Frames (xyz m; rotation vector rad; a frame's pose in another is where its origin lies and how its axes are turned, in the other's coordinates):
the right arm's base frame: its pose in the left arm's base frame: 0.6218 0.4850 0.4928 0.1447 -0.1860 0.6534
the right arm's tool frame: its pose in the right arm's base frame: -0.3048 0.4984 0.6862 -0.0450 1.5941 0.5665
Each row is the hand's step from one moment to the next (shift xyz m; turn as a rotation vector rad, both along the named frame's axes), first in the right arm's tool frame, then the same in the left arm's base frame.
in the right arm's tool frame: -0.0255 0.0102 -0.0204 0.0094 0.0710 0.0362
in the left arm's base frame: -0.0145 -0.0219 0.0219 -0.0449 0.0629 0.0215
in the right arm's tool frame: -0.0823 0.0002 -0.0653 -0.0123 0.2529 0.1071
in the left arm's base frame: -0.0186 -0.0836 0.0608 -0.1632 0.1898 0.1137
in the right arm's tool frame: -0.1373 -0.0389 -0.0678 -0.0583 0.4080 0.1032
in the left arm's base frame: 0.0227 -0.1210 0.0990 -0.2909 0.2341 0.2027
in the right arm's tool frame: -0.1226 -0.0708 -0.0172 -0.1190 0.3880 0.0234
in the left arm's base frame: 0.0723 -0.0863 0.0875 -0.3027 0.1375 0.2340
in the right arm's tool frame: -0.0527 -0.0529 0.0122 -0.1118 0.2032 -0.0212
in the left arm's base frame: 0.0599 -0.0298 0.0353 -0.1668 0.0266 0.1604
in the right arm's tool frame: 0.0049 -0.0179 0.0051 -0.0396 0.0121 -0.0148
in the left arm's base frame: 0.0171 -0.0013 -0.0088 -0.0112 -0.0213 0.0368
